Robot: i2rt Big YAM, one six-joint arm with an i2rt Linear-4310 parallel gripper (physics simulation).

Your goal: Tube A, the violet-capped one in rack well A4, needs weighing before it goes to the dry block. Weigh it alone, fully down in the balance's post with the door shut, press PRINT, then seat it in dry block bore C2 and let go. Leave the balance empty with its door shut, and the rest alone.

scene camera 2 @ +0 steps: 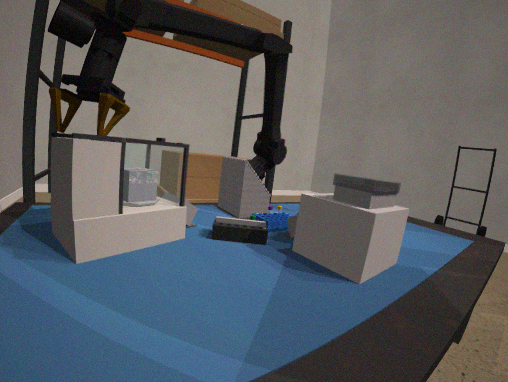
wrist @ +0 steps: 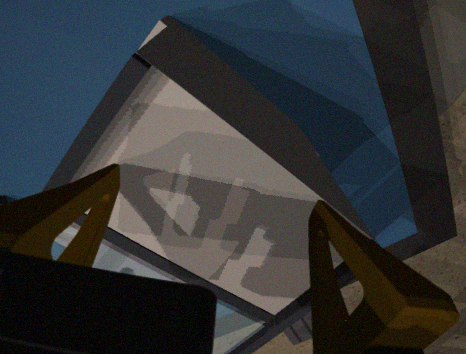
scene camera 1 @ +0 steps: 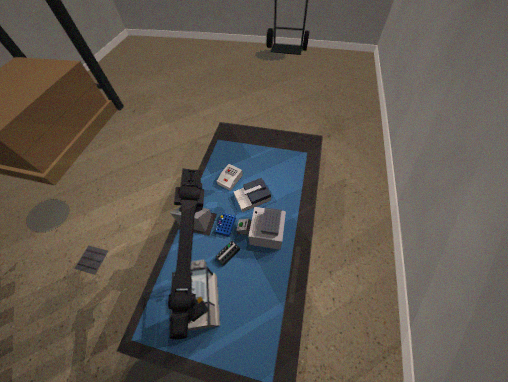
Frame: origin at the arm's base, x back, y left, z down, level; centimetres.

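Seen in the pictures: gripper, fingertip midpoint: (wrist: 218, 192) (scene camera 1: 194, 319); arm's base, origin of the base link: (scene camera 2: 247, 176).
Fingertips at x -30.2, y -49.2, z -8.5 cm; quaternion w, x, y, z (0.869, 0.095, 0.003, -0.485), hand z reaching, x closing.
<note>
Pixels of each thing's top centre, then the offset from my fingertips to it. "spot": a spot on its surface instead.
- balance, middle of its top: (scene camera 2: 140, 135) (scene camera 1: 189, 285) dz -1.3, dx +7.9, dy +11.1 cm
- blue rack, middle of its top: (scene camera 2: 277, 216) (scene camera 1: 225, 223) dz +17.9, dx +10.8, dy +51.3 cm
- violet cap, middle of its top: (scene camera 2: 270, 206) dz +15.5, dx +13.6, dy +50.1 cm
- yellow cap, middle of its top: (scene camera 2: 280, 206) dz +15.5, dx +13.9, dy +53.9 cm
- white box with a grey block, middle of its top: (scene camera 2: 344, 174) (scene camera 1: 259, 217) dz +2.0, dx -10.3, dy +54.3 cm
- black rack, middle of its top: (scene camera 2: 241, 219) (scene camera 1: 227, 251) dz +16.2, dx +2.6, dy +35.4 cm
- small green-marked device, surface spot: (scene camera 1: 243, 226) spot: dz +13.7, dx -1.2, dy +51.4 cm
- white-and-dark device, middle of its top: (scene camera 1: 251, 189) dz +10.8, dx +2.3, dy +74.9 cm
- white keypad unit, middle of its top: (scene camera 1: 228, 173) dz +14.0, dx +21.9, dy +83.8 cm
My gripper (scene camera 1: 200, 301) (scene camera 2: 82, 132) (wrist: 218, 192) is open and empty, fingertips just above the top of the balance's pale housing. The balance (scene camera 1: 214, 300) (scene camera 2: 100, 175) (wrist: 200, 120) is white with dark-edged glass. Glass panes show in its chamber; I cannot tell whether its door is shut. The blue rack (scene camera 1: 226, 226) (scene camera 2: 278, 222) stands far from the gripper. A violet cap (scene camera 2: 270, 208) shows over the rack, beside a yellow cap (scene camera 2: 280, 208); the well is too small to tell. A white box with a grey block (scene camera 1: 271, 221) (scene camera 2: 367, 189) on top, probably the dry block, stands beyond the rack; its bores are unreadable.
A black rack (scene camera 1: 228, 253) (scene camera 2: 240, 231) with a green cap lies between the balance and blue rack. A small green-marked device (scene camera 1: 243, 226) stands beside the blue rack. A white-and-dark device (scene camera 1: 252, 194), a white keypad unit (scene camera 1: 229, 176) and a grey wedge (scene camera 2: 242, 187) stand farther off.
</note>
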